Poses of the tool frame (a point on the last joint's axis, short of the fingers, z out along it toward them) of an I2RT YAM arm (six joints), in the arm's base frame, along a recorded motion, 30 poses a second.
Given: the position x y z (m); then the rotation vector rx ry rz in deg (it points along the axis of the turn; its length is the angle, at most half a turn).
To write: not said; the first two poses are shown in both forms.
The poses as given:
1: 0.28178 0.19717 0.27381 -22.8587 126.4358 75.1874
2: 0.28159 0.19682 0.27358 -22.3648 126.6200 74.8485
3: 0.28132 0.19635 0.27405 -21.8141 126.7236 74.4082
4: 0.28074 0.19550 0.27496 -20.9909 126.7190 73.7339
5: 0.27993 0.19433 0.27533 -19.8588 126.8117 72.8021
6: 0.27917 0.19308 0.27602 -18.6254 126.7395 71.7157
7: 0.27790 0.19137 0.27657 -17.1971 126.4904 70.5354
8: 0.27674 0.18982 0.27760 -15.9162 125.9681 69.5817
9: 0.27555 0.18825 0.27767 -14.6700 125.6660 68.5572
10: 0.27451 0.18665 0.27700 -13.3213 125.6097 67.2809
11: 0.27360 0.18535 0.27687 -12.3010 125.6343 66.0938
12: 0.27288 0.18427 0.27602 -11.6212 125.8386 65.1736
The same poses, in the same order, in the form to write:
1:
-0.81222 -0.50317 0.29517
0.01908 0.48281 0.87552
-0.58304 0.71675 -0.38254
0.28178 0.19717 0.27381

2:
-0.81325 -0.49811 0.30085
0.02343 0.48854 0.87223
-0.58144 0.71639 -0.38564
0.28159 0.19682 0.27358

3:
-0.81327 -0.49333 0.30858
0.02910 0.49516 0.86831
-0.58116 0.71515 -0.38834
0.28132 0.19635 0.27405

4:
-0.81187 -0.48727 0.32161
0.03883 0.50457 0.86250
-0.58254 0.71272 -0.39073
0.28074 0.19550 0.27496

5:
-0.81061 -0.47786 0.33847
0.05134 0.51778 0.85397
-0.58333 0.70962 -0.39518
0.27993 0.19433 0.27533

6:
-0.80729 -0.46860 0.35875
0.06624 0.53211 0.84408
-0.58643 0.70518 -0.39853
0.27917 0.19308 0.27602

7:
-0.80211 -0.45842 0.38271
0.08463 0.54713 0.83276
-0.59114 0.70036 -0.40007
0.27790 0.19137 0.27657

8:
-0.79504 -0.45090 0.40570
0.10334 0.55839 0.82312
-0.59768 0.69634 -0.39734
0.27674 0.18982 0.27760

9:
-0.78920 -0.44167 0.42672
0.11974 0.57084 0.81229
-0.60235 0.69215 -0.39762
0.27555 0.18825 0.27767

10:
-0.78425 -0.42921 0.44803
0.13513 0.58662 0.79851
-0.60555 0.68677 -0.40206
0.27451 0.18665 0.27700

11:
-0.77989 -0.41892 0.46505
0.14593 0.60081 0.78596
-0.60866 0.68083 -0.40743
0.27360 0.18535 0.27687

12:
-0.77809 -0.41047 0.47549
0.15152 0.61197 0.77623
-0.60960 0.67602 -0.41398
0.27288 0.18427 0.27602

